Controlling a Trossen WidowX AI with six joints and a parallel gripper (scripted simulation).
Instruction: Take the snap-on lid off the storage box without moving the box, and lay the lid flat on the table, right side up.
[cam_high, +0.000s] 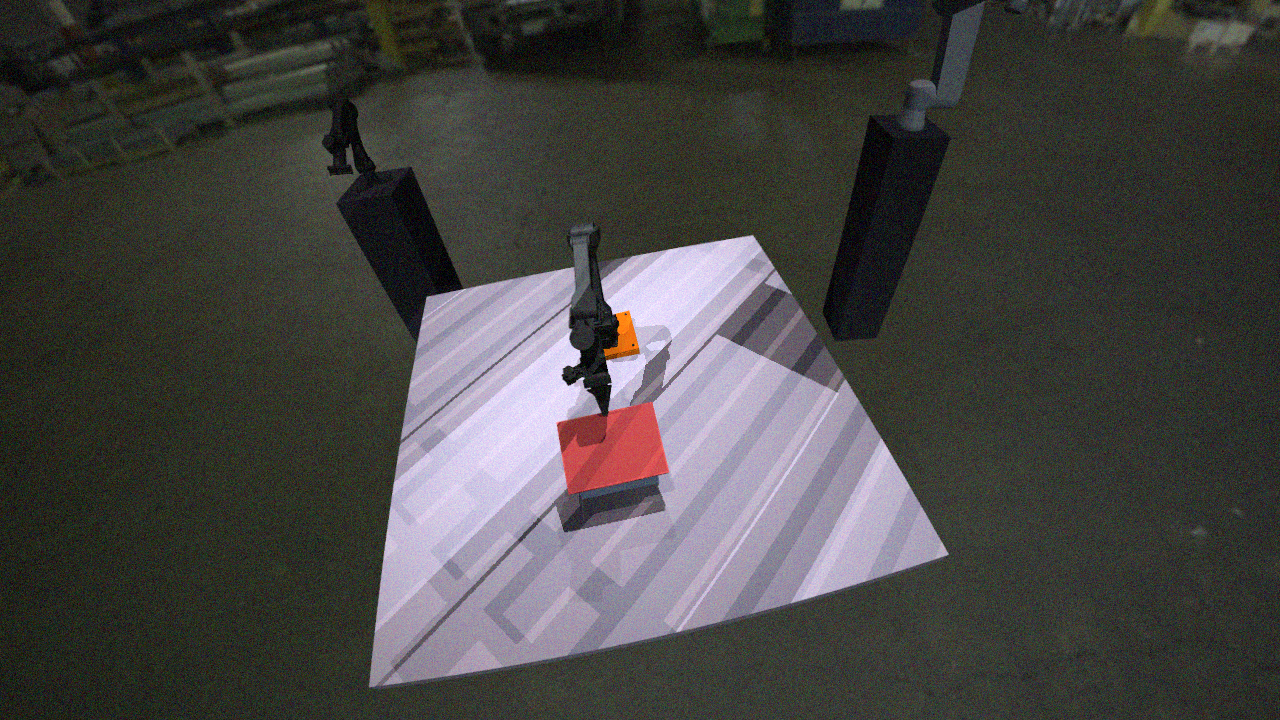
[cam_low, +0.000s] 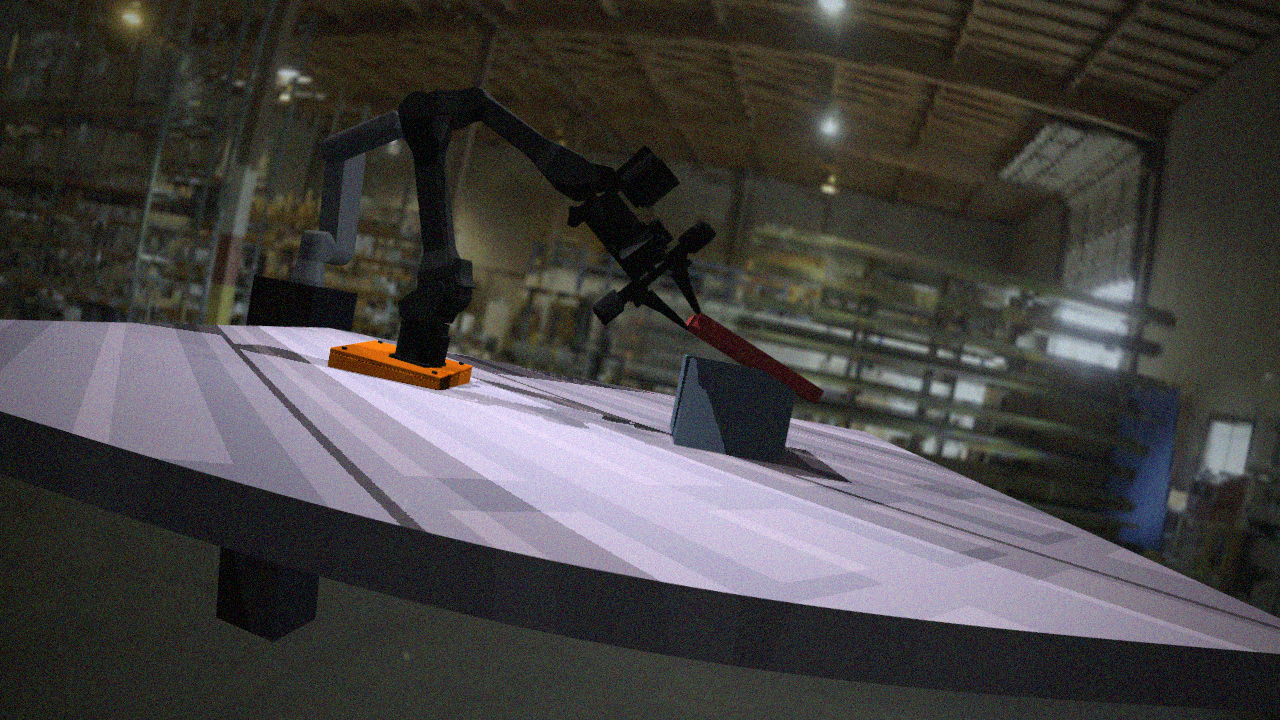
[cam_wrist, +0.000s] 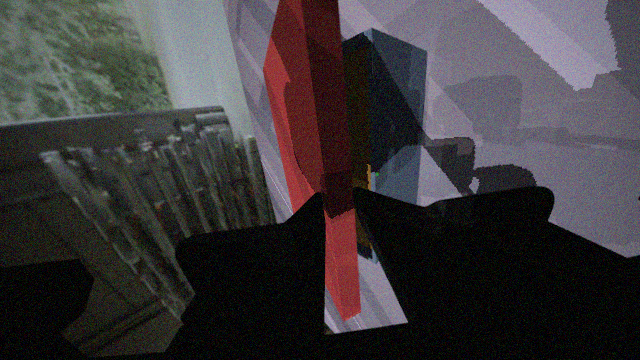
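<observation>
My gripper tip is now 7 cm short of the red lid, 1 cm to the right of it and 3 cm above it. From my gripper tip the other things lie so: dark storage box (6 cm ahead, 1 cm to the left, 10 cm below).
</observation>
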